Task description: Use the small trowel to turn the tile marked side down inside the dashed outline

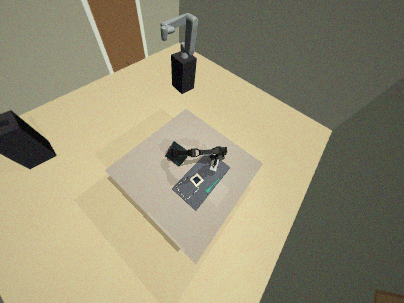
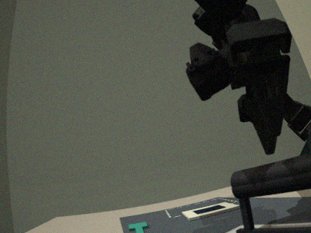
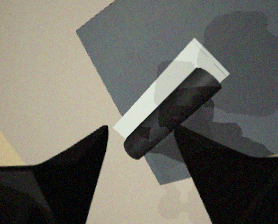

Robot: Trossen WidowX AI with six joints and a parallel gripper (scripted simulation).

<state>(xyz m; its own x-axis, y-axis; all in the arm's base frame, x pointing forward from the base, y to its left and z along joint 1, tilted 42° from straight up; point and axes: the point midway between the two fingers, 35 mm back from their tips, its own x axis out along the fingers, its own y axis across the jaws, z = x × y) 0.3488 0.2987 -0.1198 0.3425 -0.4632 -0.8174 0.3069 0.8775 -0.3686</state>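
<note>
Now: gripper tip 30 mm short of the dark mat, 260 mm to the left of it and 130 mm above it. Round my gripper tip: tile: 10 mm ahead, 330 mm to the right, 100 mm below.
</note>
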